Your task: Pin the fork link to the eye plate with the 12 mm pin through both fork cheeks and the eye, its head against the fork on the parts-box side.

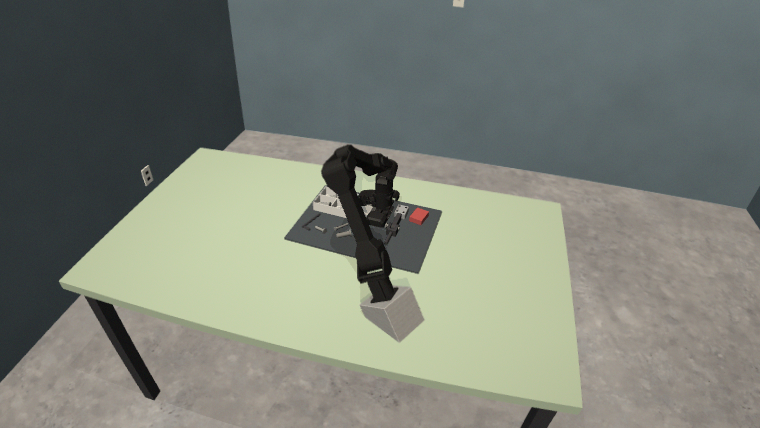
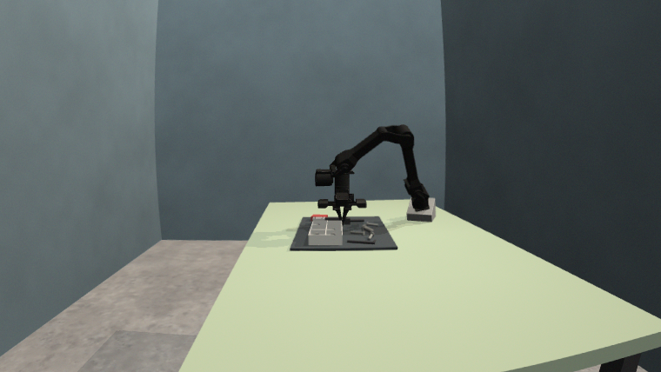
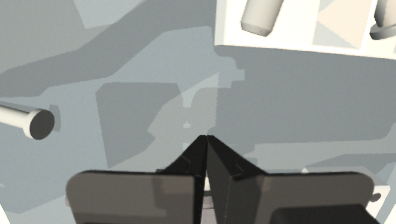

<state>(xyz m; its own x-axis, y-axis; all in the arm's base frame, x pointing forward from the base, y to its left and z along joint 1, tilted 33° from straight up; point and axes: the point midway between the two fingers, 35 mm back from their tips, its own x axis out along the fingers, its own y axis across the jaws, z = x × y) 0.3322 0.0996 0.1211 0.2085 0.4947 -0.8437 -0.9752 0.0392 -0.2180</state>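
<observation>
Right now my hand is 20 mm short of the eye plate, 40 mm to the left of it and 30 mm above it. Also, from my hand: red block (100 mm ahead, 100 mm to the right, 30 mm below); then white parts box (50 mm ahead, 160 mm to the left, 30 mm below); then mat (60 mm to the left, 40 mm below).
</observation>
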